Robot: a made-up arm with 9 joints. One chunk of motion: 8 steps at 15 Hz.
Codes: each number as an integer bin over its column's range. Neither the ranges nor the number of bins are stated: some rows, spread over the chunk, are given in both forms.
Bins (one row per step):
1: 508 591 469 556 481 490 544 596 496
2: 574 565 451 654 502 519 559 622 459
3: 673 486 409 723 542 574 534 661 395
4: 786 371 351 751 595 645 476 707 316
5: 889 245 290 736 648 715 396 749 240
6: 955 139 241 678 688 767 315 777 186
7: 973 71 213 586 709 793 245 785 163
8: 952 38 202 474 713 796 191 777 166
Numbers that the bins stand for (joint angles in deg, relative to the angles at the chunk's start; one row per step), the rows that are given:
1: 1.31 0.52 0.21 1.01 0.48 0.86 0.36 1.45 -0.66
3: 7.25 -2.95 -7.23 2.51 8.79 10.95 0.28 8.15 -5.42
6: 17.41 -14.41 -28.09 2.11 28.66 34.13 -1.48 20.11 -15.25
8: 17.31 -17.74 -32.93 0.27 32.07 37.62 -2.47 20.11 -16.19
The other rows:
2: 3.68 -0.34 -2.02 1.89 3.34 4.34 0.48 4.13 -2.41
4: 11.32 -6.74 -14.43 2.77 16.00 19.48 -0.19 12.89 -9.13
5: 15.04 -10.91 -22.00 2.63 23.22 27.89 -0.83 17.22 -12.71
7: 18.06 -16.65 -31.56 1.28 31.52 37.26 -2.04 20.94 -16.33

